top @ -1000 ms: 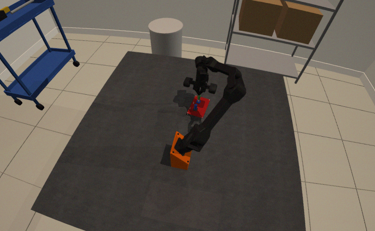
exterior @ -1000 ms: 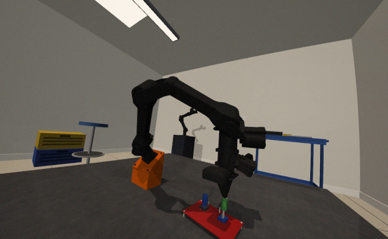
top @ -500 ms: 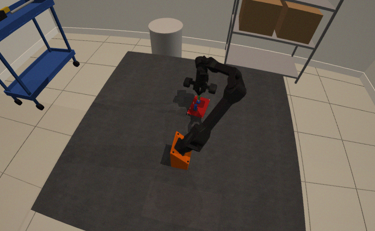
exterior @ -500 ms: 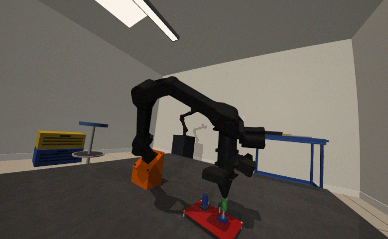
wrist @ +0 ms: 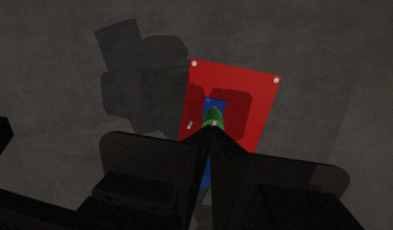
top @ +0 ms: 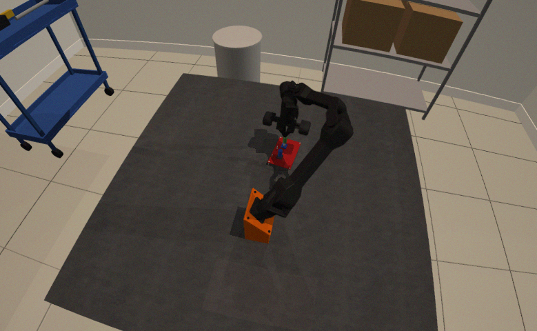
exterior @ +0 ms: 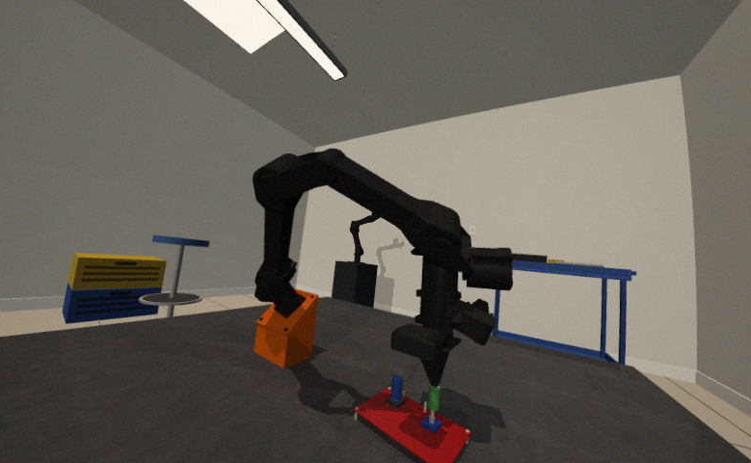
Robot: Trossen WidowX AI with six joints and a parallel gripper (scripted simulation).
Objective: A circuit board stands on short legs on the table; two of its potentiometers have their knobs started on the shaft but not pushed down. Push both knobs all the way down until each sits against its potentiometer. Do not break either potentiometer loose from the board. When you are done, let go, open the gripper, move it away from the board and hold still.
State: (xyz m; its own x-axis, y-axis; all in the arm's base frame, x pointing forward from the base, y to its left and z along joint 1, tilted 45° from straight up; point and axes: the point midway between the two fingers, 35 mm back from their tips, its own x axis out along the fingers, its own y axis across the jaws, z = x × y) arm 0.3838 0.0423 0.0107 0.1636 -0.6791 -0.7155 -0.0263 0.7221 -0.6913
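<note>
My gripper tip is now 7 cm past the blue knob and 3 cm above it. The rest, counted from my gripper tip: green knob: 1 cm below.
</note>
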